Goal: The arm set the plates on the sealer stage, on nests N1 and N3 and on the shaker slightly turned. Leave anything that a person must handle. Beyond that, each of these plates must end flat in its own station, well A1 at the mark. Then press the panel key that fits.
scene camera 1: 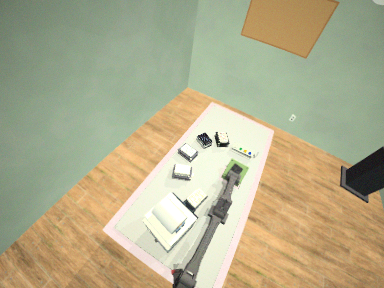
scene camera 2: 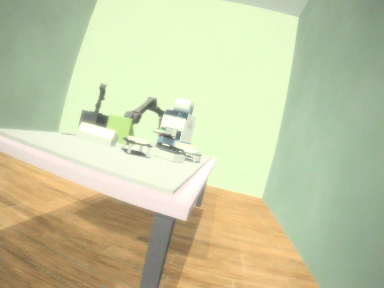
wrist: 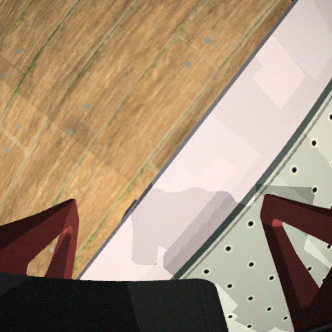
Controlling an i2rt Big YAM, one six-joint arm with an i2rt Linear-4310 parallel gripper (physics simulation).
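The white sealer (scene camera 1: pixel 167 215) (scene camera 2: pixel 181 122) stands at the table's near left in scene view 1. A pale plate (scene camera 1: pixel 196 198) lies on its stage. Two white-topped plates (scene camera 1: pixel 183 170) (scene camera 1: pixel 188 151) lie on stations along the left side. Farther back are a dark-topped station (scene camera 1: pixel 204 139) and a pale plate on a black-edged stand (scene camera 1: pixel 222 138) (scene camera 2: pixel 138 142). Station labels, plate turn and A1 marks are too small to tell. The key panel (scene camera 1: pixel 244 151) (scene camera 2: pixel 97 133) shows green, yellow and blue keys. My gripper (wrist: pixel 172 208) is open and empty, above the table's pink edge.
The arm's base stands on a green plate (scene camera 1: pixel 243 168) (scene camera 2: pixel 120 126) near the right edge. The arm (scene camera 1: pixel 204 242) reaches along that side, past the sealer, to the table's near end. A pink border (scene camera 1: pixel 113 227) (wrist: pixel 200 145) rims the table; wood floor lies beyond it.
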